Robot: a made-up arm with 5 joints.
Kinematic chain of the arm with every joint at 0, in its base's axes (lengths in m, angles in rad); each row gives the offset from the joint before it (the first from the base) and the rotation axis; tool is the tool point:
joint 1: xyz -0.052 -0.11 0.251 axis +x
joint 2: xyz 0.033 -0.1 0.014 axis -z
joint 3: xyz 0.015 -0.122 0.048 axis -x
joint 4: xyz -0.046 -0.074 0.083 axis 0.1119 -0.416 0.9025
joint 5: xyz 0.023 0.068 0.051 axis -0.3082 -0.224 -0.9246
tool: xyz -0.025 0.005 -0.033
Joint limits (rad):
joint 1: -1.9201..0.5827
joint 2: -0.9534..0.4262
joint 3: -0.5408..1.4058
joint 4: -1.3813..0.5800
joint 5: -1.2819..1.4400
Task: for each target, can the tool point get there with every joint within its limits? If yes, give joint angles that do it. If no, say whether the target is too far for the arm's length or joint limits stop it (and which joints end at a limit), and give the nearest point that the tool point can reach.
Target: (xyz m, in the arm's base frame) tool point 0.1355 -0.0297 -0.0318
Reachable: no: joint limits stop it (at a limit: joint 1, joint 2, joint 3) | nearest point 0.0617 0.0439 0.3069 | short by 0.354 m
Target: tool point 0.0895 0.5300 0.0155
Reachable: no: too far | nearest point 0.0817 0.0917 0.3296 | short by 0.539 m
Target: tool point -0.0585 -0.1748 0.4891
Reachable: yes | joints -0.6249 0.1157 0.2249 0.1148 0.8245
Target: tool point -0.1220 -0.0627 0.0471
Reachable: no: joint limits stop it (at a limit: joint 1, joint 2, joint 3, joint 4) | nearest point -0.0962 0.0172 0.3031 | short by 0.269 m
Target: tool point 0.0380 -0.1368 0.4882
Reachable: yes | joints -0.7881 -0.3177 0.6108 -1.0528 -0.2982
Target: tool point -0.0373 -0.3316 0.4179
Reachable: yes | joints -0.0043 -0.3869 0.3091 0.4007 -0.4978
